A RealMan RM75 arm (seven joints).
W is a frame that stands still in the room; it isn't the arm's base.
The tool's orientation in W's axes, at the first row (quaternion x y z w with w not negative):
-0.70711 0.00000 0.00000 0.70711
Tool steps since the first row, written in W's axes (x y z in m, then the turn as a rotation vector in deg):
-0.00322 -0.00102 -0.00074 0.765 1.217 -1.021
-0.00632 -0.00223 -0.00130 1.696 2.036 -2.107
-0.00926 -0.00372 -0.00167 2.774 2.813 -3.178
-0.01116 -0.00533 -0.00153 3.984 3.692 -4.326
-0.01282 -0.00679 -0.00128 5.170 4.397 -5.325
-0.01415 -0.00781 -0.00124 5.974 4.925 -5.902
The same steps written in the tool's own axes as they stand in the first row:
-0.00322 0.00074 -0.00102 0.765 1.021 1.217
-0.00632 0.00130 -0.00223 1.696 2.107 2.036
-0.00926 0.00167 -0.00372 2.774 3.178 2.813
-0.01116 0.00153 -0.00533 3.984 4.326 3.692
-0.01282 0.00128 -0.00679 5.170 5.325 4.397
-0.01415 0.00124 -0.00781 5.974 5.902 4.925

